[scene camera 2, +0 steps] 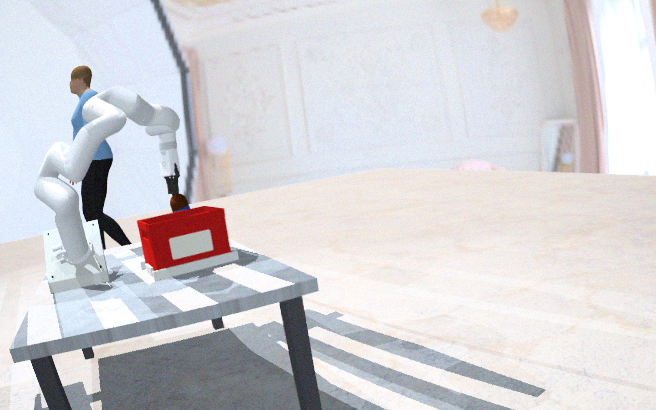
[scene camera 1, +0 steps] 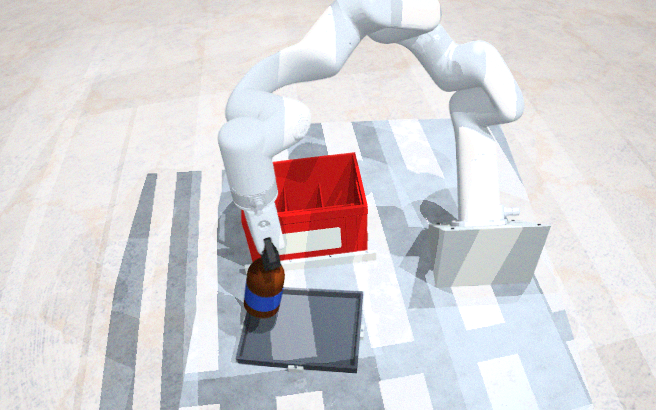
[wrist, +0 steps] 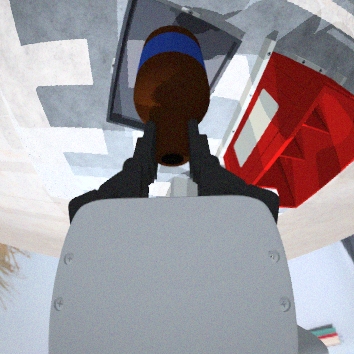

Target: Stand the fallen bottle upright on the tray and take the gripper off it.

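Where they show: gripper, fingertip midpoint: (scene camera 2: 173, 193) (scene camera 1: 270, 261) (wrist: 172, 133); arm's base, origin of the base link: (scene camera 2: 77, 249) (scene camera 1: 479, 224).
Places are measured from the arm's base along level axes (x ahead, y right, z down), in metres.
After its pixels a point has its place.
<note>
A brown bottle (scene camera 1: 264, 285) @[x 0.467, y -0.170, z -0.088 m] (scene camera 2: 178, 202) @[x 0.457, y -0.101, z -0.077 m] (wrist: 172, 85) @[x 0.489, y -0.139, z -0.102 m] with a blue label band hangs from my gripper (scene camera 1: 271, 265) @[x 0.451, y -0.133, z -0.112 m] (scene camera 2: 173, 192) @[x 0.451, y -0.133, z -0.112 m] (wrist: 172, 133) @[x 0.451, y -0.133, z -0.112 m], neck up and base down. It leans a little, its base swung outward away from the robot's base in scene camera 2. My gripper is shut on the bottle's neck. The bottle is held above the back left part of the dark grey tray (scene camera 1: 359, 330) @[x 0.294, y -0.178, z 0.092 m] (wrist: 117, 75) @[x 0.411, y -0.240, z 0.112 m], with a shadow on the tray below it. The tray does not show in scene camera 2, where the crate hides the bottle's lower part.
A red crate (scene camera 1: 325, 216) @[x 0.341, y 0.035, z -0.042 m] (scene camera 2: 155, 252) @[x 0.262, y 0.222, z 0.031 m] (wrist: 290, 80) @[x 0.501, y 0.030, z 0.003 m] with inner dividers stands right behind the tray, close to the gripper. The robot's base block (scene camera 1: 480, 255) @[x 0.019, y -0.081, z 0.006 m] stands to the right in scene camera 1. A person in a blue shirt (scene camera 2: 102, 150) stands behind the arm in scene camera 2.
</note>
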